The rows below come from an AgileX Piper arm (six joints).
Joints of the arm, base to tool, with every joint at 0 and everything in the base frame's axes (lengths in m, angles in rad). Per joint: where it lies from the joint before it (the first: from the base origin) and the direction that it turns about. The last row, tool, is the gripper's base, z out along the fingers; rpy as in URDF.
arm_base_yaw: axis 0 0 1 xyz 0.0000 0.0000 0.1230
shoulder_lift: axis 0 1 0 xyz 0.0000 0.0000 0.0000
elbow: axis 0 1 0 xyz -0.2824 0.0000 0.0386
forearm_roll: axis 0.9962 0 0.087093 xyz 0.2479 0.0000 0.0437
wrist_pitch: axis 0 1 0 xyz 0.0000 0.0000 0.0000
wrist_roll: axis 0.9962 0 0.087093 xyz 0.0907 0.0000 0.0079
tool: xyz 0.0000 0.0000 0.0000 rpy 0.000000 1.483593 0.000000
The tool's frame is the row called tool.
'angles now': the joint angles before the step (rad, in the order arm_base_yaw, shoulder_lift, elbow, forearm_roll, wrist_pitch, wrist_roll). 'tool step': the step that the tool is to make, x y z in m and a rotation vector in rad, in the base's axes. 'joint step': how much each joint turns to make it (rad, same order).
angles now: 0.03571, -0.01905, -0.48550, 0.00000, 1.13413, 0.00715
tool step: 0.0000, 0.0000, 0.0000, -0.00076, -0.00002, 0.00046
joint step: 0.00000, 0.00000, 0.00000, 0.00000, 0.00001, -0.00089
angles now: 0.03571, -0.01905, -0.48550, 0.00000, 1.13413, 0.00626
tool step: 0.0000, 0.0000, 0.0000, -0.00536, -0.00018, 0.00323
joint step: 0.00000, 0.00000, 0.00000, 0.00000, 0.00001, -0.00626
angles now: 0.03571, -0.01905, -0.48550, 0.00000, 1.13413, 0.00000
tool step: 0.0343, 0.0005, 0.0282, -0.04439, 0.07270, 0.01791
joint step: 0.00015, 0.23888, -0.08359, -0.00921, -0.08120, -0.04010
